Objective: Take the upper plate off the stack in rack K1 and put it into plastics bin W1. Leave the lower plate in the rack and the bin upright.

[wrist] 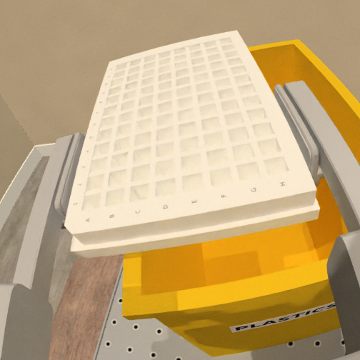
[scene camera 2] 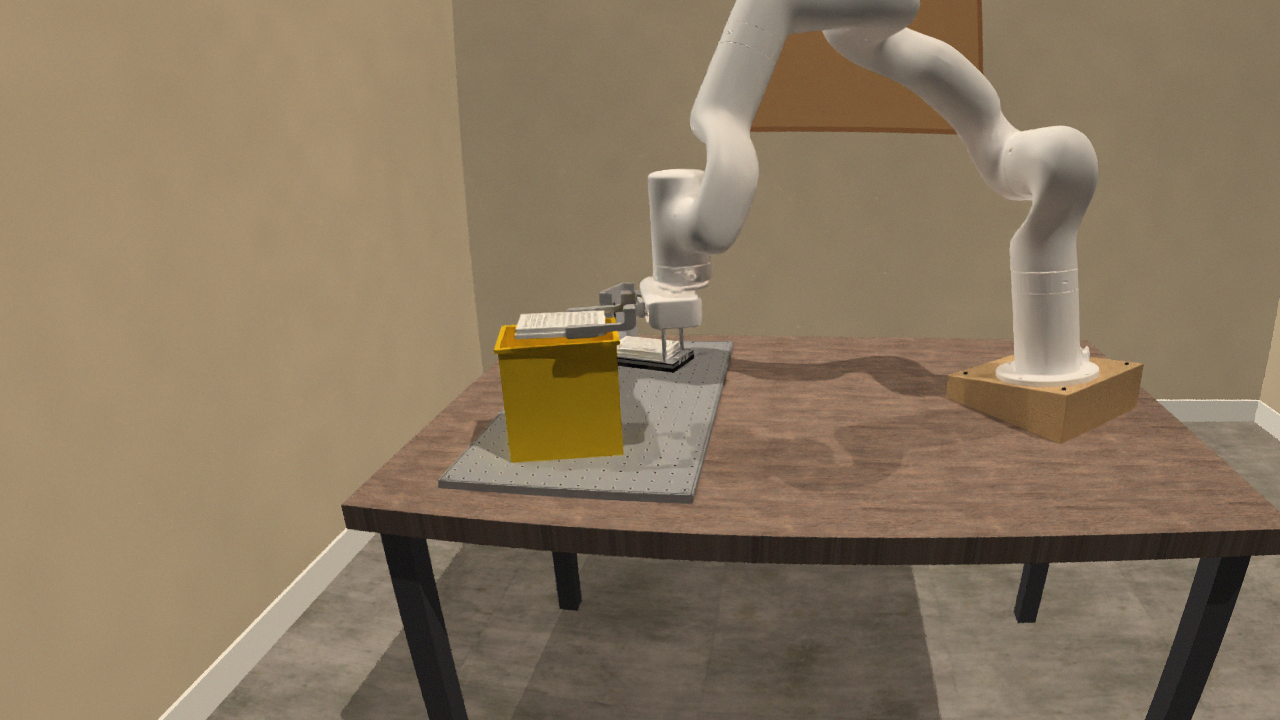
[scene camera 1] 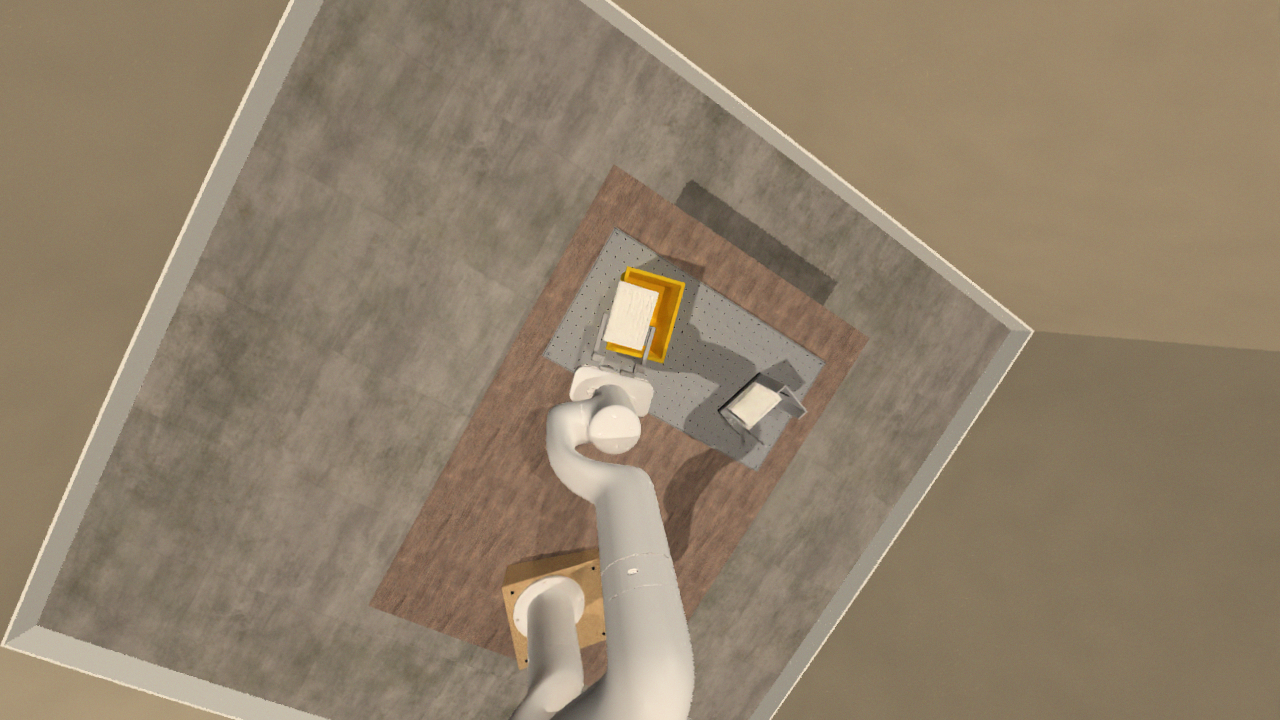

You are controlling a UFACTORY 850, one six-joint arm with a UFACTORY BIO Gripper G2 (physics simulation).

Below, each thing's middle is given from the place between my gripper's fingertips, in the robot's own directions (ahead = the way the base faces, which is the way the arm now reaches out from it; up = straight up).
I see my gripper 11 cm above the yellow plastics bin W1 (scene camera 2: pixel 561 396), 3 cm short of it and 2 cm to the left of it.
